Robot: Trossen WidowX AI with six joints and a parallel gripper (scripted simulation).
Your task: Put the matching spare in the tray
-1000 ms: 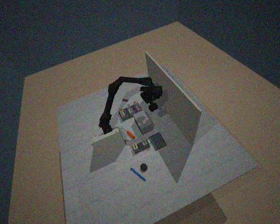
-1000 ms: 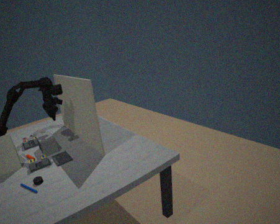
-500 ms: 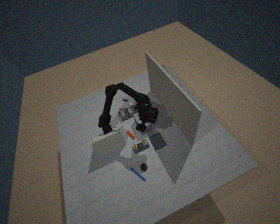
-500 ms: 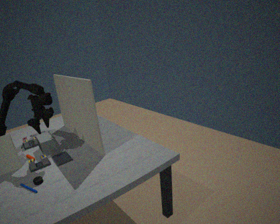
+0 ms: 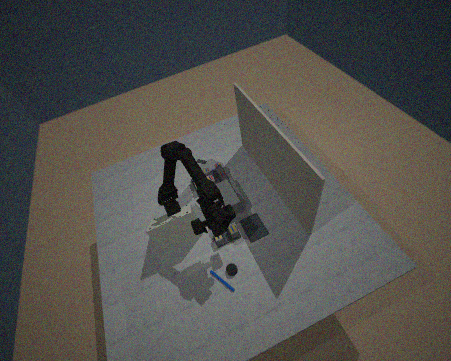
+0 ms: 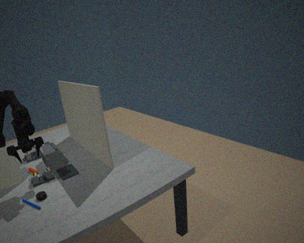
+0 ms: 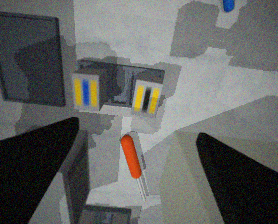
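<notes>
Now: gripper tip 170 mm short of the tray, 140 mm above it and 20 mm to the left of it. From my gripper tip the other things lie so: tall grey panel 390 mm ahead, 160 mm to the left, 90 mm above; blue pen 170 mm to the right, 130 mm below, 80 mm behind.
</notes>
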